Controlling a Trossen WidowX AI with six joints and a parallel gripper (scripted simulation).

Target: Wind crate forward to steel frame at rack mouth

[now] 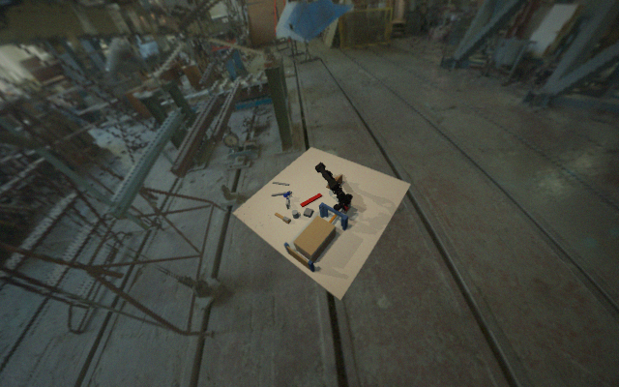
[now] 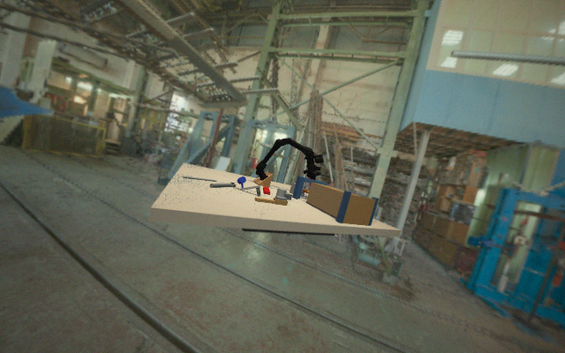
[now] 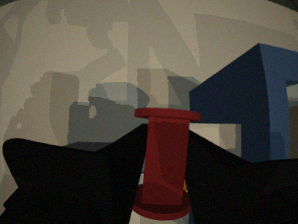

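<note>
Now: gripper tip 30 mm past the winch handle, 40 mm to the left of it and 30 mm above it. Round my gripper tip: red knob: 20 mm to the right; blue steel frame: 70 mm ahead, 70 mm to the right, 30 mm below; grey winch: 100 mm behind, 80 mm to the right, 100 mm below.
</note>
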